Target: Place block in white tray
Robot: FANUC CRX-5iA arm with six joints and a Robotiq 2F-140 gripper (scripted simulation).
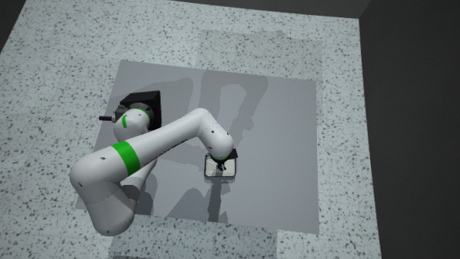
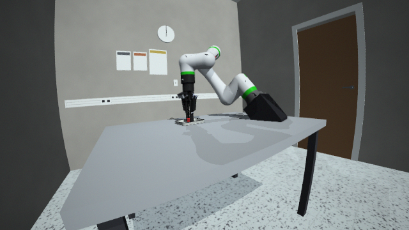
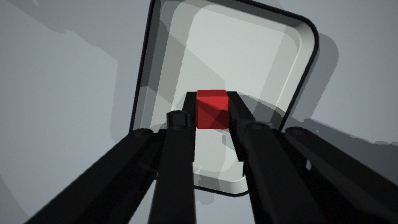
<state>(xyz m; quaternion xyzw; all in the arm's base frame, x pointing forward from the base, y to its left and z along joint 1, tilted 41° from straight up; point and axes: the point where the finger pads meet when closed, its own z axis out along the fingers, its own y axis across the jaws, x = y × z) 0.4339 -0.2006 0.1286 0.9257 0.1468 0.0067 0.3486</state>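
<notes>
Now: the red block 2 cm below my hand. The rest, counted from my hand: white tray 3 cm below.
</notes>
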